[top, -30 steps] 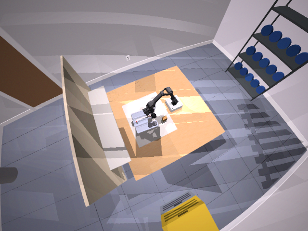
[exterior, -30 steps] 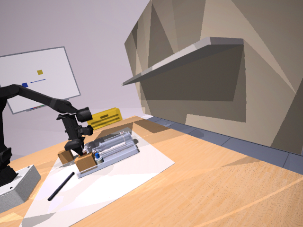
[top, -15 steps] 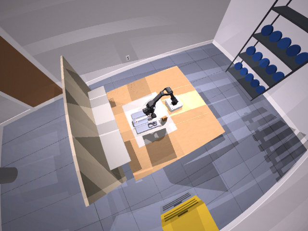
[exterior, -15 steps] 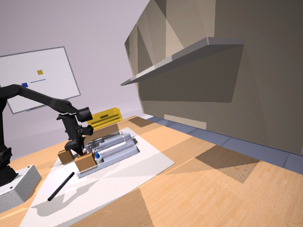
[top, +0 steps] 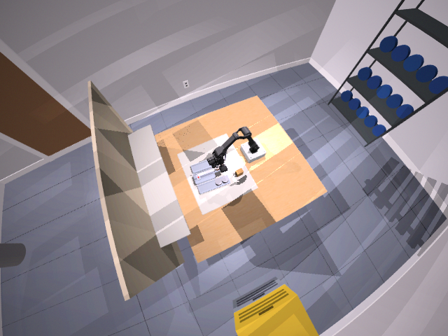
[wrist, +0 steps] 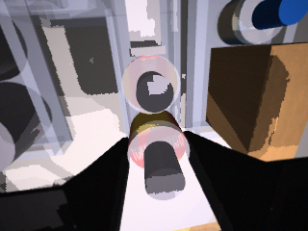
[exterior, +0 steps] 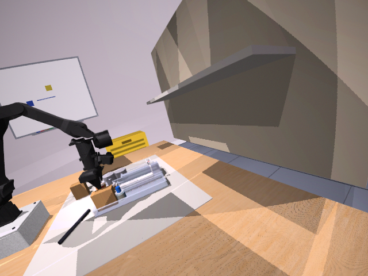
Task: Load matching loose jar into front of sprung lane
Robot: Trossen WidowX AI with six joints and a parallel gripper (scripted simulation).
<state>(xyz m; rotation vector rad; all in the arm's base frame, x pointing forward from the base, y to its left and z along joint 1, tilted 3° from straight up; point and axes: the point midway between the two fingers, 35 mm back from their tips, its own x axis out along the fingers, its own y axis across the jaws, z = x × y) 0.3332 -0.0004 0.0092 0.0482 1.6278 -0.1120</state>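
Now: gripper tip 1 cm short of the brown box, 8 cm to the left of it and 2 cm above it. The rest, counted from my gripper tip: black rod 10 cm behind, 11 cm to the right, 5 cm below.
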